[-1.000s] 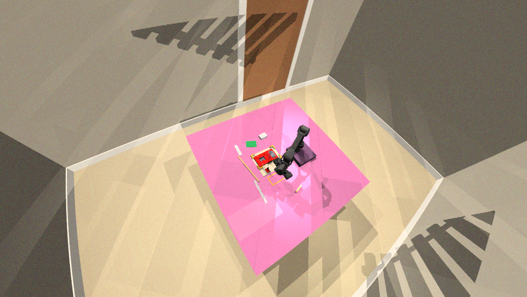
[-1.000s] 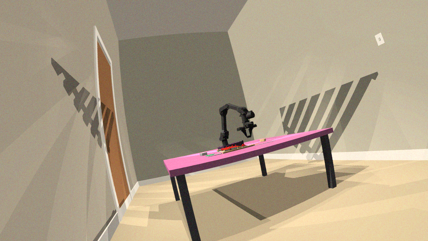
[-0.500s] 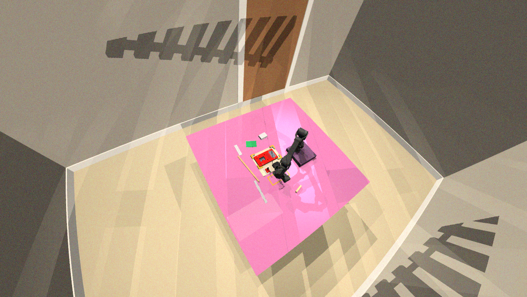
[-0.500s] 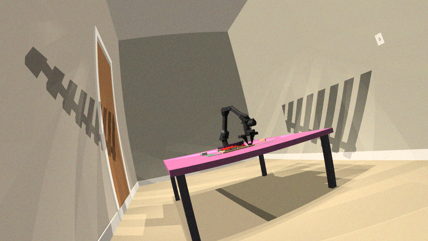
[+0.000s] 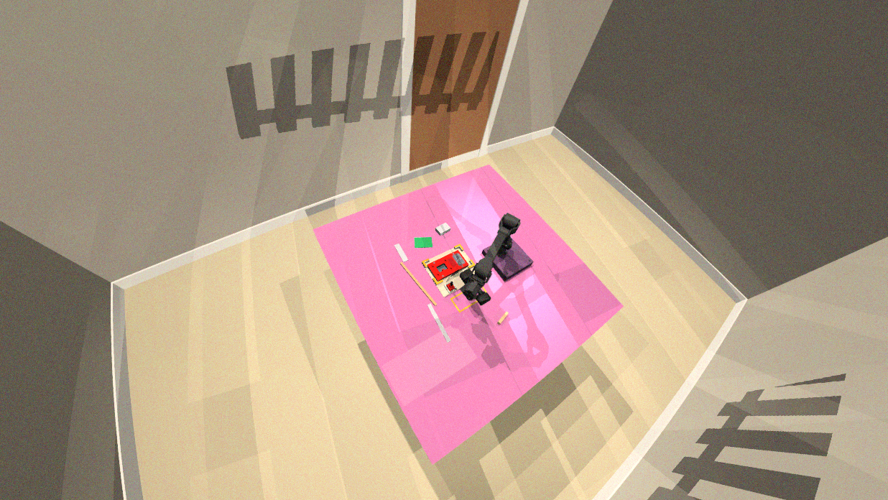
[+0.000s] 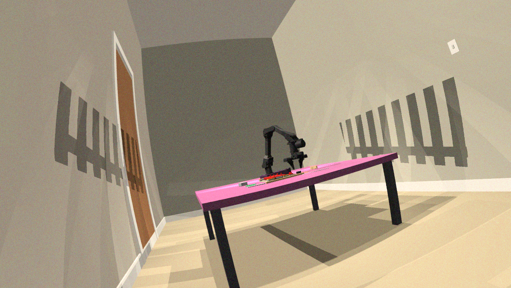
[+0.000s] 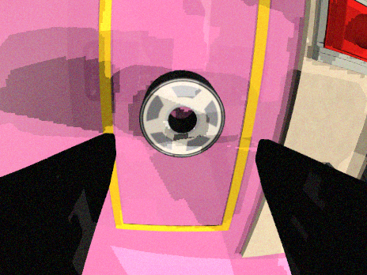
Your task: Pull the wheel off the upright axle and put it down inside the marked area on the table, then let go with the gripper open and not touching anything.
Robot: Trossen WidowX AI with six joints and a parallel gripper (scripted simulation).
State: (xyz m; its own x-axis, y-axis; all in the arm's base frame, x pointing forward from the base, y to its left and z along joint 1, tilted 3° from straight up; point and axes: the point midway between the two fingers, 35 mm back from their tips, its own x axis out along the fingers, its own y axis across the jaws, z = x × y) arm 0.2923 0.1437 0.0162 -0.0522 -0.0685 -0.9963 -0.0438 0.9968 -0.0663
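Right now my gripper tip is 30 mm above the wheel. The rest, counted from my gripper tip: long tan strip 210 mm ahead, 190 mm to the right, 30 mm below; then small tan block 180 mm to the left, 80 mm behind, 20 mm below; then green tile 400 mm to the right, 60 mm ahead, 30 mm below.
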